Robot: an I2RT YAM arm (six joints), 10 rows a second.
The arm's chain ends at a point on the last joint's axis. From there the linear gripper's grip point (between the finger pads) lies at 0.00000 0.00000 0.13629 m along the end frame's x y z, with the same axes.
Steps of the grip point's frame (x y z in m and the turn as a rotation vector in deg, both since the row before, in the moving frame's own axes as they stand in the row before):
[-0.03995 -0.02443 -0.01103 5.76 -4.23 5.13]
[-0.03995 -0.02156 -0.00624 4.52 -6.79 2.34]
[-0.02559 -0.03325 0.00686 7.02 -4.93 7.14]
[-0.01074 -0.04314 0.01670 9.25 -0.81 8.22]
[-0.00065 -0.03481 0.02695 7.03 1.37 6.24]
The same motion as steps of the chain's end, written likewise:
[-0.03054 -0.01033 -0.00997 5.76 -4.23 5.13]
[-0.02408 -0.01052 -0.00486 4.52 -6.79 2.34]
[-0.01497 -0.01593 0.00838 7.02 -4.93 7.14]
[-0.01040 -0.02117 0.01848 9.25 -0.81 8.22]
[-0.00480 -0.01834 0.02801 7.03 1.37 6.24]

